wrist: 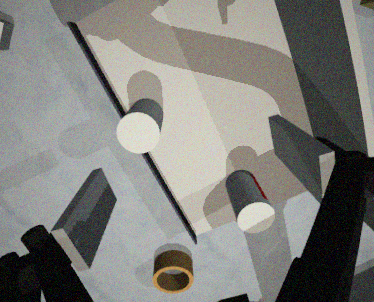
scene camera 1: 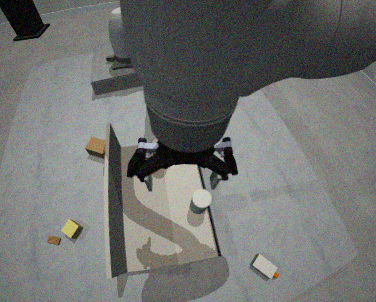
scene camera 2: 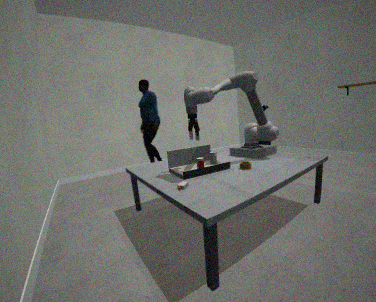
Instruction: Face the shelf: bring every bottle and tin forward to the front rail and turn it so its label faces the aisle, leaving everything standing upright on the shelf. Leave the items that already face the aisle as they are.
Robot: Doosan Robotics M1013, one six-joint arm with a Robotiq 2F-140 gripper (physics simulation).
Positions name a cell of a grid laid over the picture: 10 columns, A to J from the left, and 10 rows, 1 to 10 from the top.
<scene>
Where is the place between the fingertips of my gripper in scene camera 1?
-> At E7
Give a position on a shelf back wall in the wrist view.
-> I2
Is my gripper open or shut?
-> Open.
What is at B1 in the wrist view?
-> A front rail.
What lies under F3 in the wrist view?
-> A shelf board.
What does the brown tape ring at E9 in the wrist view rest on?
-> The table.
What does my gripper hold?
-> Nothing.
</scene>
